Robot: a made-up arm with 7 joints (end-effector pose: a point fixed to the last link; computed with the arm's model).
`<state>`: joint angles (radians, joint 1 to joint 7).
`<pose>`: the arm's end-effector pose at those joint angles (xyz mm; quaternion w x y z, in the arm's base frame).
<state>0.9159 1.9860 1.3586 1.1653 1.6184 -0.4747 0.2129</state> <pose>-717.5 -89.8 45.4 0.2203 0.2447 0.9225 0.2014</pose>
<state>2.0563 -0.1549 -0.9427 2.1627 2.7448 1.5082 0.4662</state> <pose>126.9 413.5 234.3 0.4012 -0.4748 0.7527 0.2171</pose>
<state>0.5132 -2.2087 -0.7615 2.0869 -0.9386 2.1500 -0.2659</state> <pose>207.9 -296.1 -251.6 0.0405 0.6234 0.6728 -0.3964</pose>
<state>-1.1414 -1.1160 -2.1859 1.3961 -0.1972 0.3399 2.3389</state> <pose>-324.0 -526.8 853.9 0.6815 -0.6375 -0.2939 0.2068</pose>
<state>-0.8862 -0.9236 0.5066 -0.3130 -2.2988 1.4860 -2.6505</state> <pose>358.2 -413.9 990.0 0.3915 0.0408 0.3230 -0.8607</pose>
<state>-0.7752 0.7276 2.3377 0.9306 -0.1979 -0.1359 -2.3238</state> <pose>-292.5 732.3 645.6 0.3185 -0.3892 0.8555 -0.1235</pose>
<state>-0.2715 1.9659 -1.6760 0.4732 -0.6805 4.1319 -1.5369</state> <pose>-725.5 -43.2 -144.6 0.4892 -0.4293 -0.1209 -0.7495</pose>
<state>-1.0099 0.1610 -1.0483 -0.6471 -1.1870 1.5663 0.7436</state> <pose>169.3 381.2 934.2 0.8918 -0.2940 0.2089 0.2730</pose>
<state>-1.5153 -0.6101 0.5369 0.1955 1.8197 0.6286 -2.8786</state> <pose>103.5 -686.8 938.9 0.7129 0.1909 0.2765 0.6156</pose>
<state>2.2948 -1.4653 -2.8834 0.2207 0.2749 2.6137 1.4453</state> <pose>-522.9 603.3 409.0 0.3637 0.3122 -0.8212 -0.3098</pose>
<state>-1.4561 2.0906 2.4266 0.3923 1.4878 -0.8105 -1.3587</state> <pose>-29.4 602.5 -450.2 0.2832 -0.1505 -0.6539 0.6853</pose>
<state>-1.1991 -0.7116 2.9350 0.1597 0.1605 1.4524 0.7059</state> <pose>231.4 -581.2 943.9 0.9427 0.1631 0.1438 -0.2529</pose>
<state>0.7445 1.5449 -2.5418 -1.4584 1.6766 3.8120 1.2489</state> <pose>-413.6 -318.7 642.7 0.0385 0.5658 -0.8112 -0.1424</pose>
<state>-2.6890 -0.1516 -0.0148 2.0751 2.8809 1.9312 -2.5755</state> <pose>-317.5 -212.7 288.3 0.2755 0.0435 -0.9583 0.0618</pose>
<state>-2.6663 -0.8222 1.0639 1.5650 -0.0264 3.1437 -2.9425</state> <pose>-328.4 -443.1 380.2 0.7049 0.3586 -0.1461 -0.5942</pose>
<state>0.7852 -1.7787 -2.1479 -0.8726 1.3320 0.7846 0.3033</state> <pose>354.9 736.3 -81.0 0.0136 0.6659 0.7171 0.2051</pose>
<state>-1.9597 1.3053 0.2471 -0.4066 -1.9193 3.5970 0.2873</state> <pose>207.3 726.5 179.6 0.3819 -0.1982 0.6199 -0.6562</pose>
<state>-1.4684 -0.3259 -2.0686 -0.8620 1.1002 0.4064 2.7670</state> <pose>329.6 -390.0 997.9 0.0881 -0.1069 -0.5782 0.8041</pose>
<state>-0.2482 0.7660 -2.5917 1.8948 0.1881 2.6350 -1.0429</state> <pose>-555.1 -91.0 228.4 0.6718 0.2026 -0.6838 -0.2003</pose>
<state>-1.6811 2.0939 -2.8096 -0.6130 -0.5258 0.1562 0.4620</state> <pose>202.4 891.2 147.1 0.0055 -0.9050 -0.3938 -0.1609</pose>
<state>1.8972 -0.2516 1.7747 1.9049 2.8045 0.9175 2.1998</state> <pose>-327.0 -309.4 450.4 0.8135 0.4194 -0.3736 -0.1504</pose>
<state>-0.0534 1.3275 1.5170 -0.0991 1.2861 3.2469 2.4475</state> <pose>-770.1 29.1 439.4 0.3187 0.2213 -0.1070 0.9154</pose>
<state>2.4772 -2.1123 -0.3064 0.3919 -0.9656 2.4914 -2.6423</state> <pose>-533.0 461.9 -209.4 0.0142 -0.8189 -0.1617 0.5504</pose>
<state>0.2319 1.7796 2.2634 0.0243 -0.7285 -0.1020 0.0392</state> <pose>-944.7 -302.0 123.5 0.0212 -0.1031 0.6772 0.7282</pose>
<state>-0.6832 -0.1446 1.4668 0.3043 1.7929 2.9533 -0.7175</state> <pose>165.4 59.0 997.7 0.5067 -0.1676 0.6973 -0.4784</pose>
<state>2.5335 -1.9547 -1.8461 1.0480 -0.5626 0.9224 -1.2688</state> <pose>-380.1 849.4 68.8 0.8442 -0.3713 0.3015 0.2419</pose>
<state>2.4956 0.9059 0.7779 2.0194 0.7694 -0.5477 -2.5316</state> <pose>-290.7 -127.4 559.9 0.0212 0.9567 -0.2357 0.1693</pose>
